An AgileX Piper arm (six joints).
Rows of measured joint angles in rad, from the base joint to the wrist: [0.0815, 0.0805, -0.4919, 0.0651, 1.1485, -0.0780]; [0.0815, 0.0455, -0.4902, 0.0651, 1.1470, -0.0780]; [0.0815, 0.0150, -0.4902, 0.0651, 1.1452, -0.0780]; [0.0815, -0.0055, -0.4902, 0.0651, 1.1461, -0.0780]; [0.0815, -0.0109, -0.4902, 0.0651, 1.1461, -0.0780]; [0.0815, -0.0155, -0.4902, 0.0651, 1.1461, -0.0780]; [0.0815, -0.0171, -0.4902, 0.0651, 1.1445, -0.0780]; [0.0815, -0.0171, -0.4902, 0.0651, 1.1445, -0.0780]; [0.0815, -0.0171, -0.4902, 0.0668, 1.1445, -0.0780]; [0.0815, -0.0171, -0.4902, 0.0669, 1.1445, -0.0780]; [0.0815, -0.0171, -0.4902, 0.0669, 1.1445, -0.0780]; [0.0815, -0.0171, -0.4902, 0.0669, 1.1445, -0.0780]
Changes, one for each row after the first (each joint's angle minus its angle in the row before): [0.0000, -0.0350, 0.0017, 0.0000, -0.0015, 0.0000]; [0.0000, -0.0305, 0.0000, 0.0000, -0.0018, 0.0000]; [0.0000, -0.0205, 0.0000, 0.0000, 0.0009, 0.0000]; [0.0000, -0.0054, 0.0000, 0.0000, 0.0000, 0.0000]; [0.0000, -0.0046, 0.0000, 0.0000, 0.0000, 0.0000]; [0.0000, -0.0016, 0.0000, 0.0000, -0.0016, 0.0000]; [0.0000, 0.0000, 0.0000, 0.0000, 0.0000, 0.0000]; [0.0000, 0.0000, 0.0000, 0.0017, 0.0000, 0.0000]; [0.0000, 0.0000, 0.0000, 0.0001, 0.0000, 0.0000]; [0.0000, 0.0000, 0.0000, 0.0000, 0.0000, 0.0000]; [0.0000, 0.0000, 0.0000, 0.0000, 0.0000, 0.0000]
